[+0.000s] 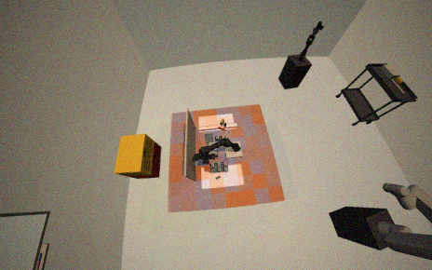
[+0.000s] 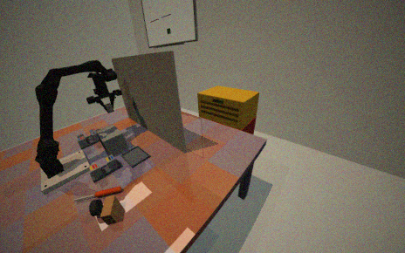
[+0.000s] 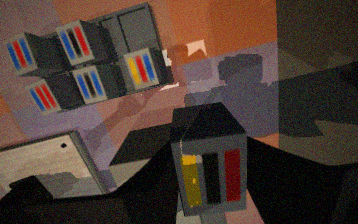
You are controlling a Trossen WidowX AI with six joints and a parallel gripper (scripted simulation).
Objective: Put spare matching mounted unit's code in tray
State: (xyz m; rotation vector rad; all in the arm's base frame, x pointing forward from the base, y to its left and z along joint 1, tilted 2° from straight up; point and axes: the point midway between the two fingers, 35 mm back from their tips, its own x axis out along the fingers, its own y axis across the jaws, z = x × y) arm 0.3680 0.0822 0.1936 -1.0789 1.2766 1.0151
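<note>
The flat dark tray lies 300 mm to the right of my gripper tip, 170 mm below it and 70 mm behind it. Round my gripper tip: tall grey panel (160 mm to the right, 140 mm ahead, 50 mm above); then grey mounted unit (120 mm below, 110 mm to the right, 90 mm behind); then spare (130 mm below, 60 mm to the left, 50 mm behind).
</note>
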